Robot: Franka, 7 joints.
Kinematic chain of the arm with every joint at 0, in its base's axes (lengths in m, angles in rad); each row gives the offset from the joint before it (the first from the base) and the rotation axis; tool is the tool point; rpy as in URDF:
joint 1: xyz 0 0 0.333 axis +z
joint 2: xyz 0 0 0 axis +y
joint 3: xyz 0 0 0.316 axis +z
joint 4: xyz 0.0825 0 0 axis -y
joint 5: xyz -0.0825 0 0.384 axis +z
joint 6: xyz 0 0 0 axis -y
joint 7: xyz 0.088 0 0 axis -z
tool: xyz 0 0 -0.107 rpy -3.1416 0 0
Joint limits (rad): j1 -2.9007..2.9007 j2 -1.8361..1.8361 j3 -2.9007..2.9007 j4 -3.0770..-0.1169 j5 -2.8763..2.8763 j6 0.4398..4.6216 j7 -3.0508..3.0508
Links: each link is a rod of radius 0.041 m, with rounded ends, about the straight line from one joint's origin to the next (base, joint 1, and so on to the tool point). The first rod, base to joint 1, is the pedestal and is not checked.
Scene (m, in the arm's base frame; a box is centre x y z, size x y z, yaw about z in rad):
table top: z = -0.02
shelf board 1: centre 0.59 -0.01 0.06 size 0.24 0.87 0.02 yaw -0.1
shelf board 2: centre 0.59 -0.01 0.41 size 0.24 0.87 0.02 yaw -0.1
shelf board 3: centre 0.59 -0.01 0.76 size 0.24 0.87 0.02 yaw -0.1
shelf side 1: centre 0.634 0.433 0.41 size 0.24 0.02 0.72 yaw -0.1
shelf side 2: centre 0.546 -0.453 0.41 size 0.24 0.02 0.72 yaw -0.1
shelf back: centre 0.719 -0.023 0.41 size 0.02 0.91 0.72 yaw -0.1
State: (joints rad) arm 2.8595 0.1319 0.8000 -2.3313 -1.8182 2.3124 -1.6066
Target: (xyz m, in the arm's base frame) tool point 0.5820 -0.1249 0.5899
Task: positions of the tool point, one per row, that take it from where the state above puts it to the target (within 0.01 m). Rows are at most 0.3 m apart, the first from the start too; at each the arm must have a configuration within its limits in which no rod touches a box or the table.
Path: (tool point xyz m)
1: -0.5373 -0.0213 0.3663
2: -0.5017 0.2105 0.4479
3: -0.3567 0.4003 0.5349
4: -0.1306 0.5020 0.6123
5: 0.1285 0.4886 0.6657
6: 0.3645 0.3591 0.6832
7: 0.5268 0.1392 0.6581
8: 0.5820 -0.1249 0.5899

